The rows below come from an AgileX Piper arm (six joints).
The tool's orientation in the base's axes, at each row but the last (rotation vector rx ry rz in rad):
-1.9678 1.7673 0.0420
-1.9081 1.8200 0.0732
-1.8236 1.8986 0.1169
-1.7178 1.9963 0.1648
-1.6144 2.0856 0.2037
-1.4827 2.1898 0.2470
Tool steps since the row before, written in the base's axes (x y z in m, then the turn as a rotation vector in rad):
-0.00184 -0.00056 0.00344 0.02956 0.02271 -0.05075
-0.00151 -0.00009 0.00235 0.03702 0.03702 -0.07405
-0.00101 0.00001 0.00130 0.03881 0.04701 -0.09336
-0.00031 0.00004 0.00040 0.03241 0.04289 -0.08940
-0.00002 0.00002 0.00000 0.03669 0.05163 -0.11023
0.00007 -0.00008 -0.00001 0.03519 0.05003 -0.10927
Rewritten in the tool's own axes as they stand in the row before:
-0.00095 0.00061 -0.00378 0.00098 -0.01179 0.06185
-0.00095 0.00070 -0.00254 -0.00280 -0.01133 0.08993
-0.00056 0.00061 -0.00142 -0.00402 -0.00672 0.11122
-0.00019 0.00021 -0.00042 -0.00156 -0.00233 0.10428
-0.00001 0.00002 0.00000 -0.00026 -0.00015 0.12713
0.00005 -0.00009 0.00000 0.00105 0.00047 0.12522

